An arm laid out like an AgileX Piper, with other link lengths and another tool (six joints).
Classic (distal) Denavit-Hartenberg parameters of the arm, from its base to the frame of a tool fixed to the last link. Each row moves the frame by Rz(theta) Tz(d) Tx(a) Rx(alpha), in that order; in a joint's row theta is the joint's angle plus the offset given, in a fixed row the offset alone. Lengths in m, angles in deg.
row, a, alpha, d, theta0
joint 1, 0, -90, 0.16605, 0
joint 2, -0.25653, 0, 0, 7.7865
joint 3, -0.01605, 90, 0, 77.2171
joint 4, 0, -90, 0.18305, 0
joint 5, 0, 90, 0, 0
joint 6, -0.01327, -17.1, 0.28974, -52.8
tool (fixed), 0, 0, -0.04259, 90
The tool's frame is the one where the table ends.
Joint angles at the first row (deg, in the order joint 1, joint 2, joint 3, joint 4, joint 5, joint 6):
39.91 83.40 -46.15 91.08 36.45 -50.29
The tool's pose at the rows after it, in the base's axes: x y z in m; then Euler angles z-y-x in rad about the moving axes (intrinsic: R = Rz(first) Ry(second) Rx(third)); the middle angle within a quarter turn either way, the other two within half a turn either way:
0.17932 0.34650 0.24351 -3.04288 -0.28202 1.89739
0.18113 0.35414 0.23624 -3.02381 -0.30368 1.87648
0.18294 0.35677 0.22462 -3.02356 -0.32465 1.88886
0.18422 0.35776 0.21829 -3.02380 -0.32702 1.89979
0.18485 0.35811 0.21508 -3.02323 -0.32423 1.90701
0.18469 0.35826 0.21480 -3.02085 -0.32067 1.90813
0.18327 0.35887 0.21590 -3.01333 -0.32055 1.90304
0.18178 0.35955 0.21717 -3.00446 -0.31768 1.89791
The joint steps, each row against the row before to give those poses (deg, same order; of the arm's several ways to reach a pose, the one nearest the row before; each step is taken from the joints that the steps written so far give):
0.00 3.64 0.00 6.90 3.60 -6.01
0.00 3.25 0.00 3.76 2.06 -3.86
0.01 2.25 0.04 0.86 0.43 -1.27
0.00 1.13 0.00 0.33 0.01 -1.04
0.00 0.53 0.00 0.10 -0.06 -0.70
-0.01 0.08 0.00 0.00 0.06 -0.31
0.01 0.00 0.00 0.00 0.42 -0.08
0.00 0.00 0.00 0.03 0.46 -0.28

